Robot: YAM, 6 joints.
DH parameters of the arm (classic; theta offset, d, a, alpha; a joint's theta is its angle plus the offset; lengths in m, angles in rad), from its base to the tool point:
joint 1: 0 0.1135 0.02 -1.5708
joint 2: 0 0 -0.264 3.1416
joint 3: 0.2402 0 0.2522 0
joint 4: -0.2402 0 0.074 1.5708
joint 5: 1.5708 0 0 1.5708
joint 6: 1.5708 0.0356 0 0
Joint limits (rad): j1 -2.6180..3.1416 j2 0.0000..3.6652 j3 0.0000..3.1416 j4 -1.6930..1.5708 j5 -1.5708..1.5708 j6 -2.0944..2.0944
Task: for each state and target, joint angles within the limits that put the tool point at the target. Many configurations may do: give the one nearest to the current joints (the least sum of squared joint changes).
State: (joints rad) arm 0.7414 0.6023 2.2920 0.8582 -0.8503 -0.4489
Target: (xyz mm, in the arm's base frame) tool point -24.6 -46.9 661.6
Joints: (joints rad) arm 1.3921 0.9350 1.8518 0.7977 -0.4621 -0.4489
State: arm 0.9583 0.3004 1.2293 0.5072 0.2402 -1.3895
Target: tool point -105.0 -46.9 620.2
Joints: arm 0.4015 0.6369 1.6572 0.5484 0.0601 -1.3895
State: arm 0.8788 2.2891 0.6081 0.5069 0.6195 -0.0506
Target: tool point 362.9 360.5 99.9
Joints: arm 0.8177 2.4076 1.4817 0.6277 0.5366 -0.0506
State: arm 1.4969 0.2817 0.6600 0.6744 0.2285 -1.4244
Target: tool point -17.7 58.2 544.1
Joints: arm 1.8711 0.7088 1.1511 0.7000 0.0086 -1.4244
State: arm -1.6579 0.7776 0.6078 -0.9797 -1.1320 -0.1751
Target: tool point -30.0 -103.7 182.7
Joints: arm -2.1396 0.7934 0.4398 -1.0193 -1.0332 -0.1751
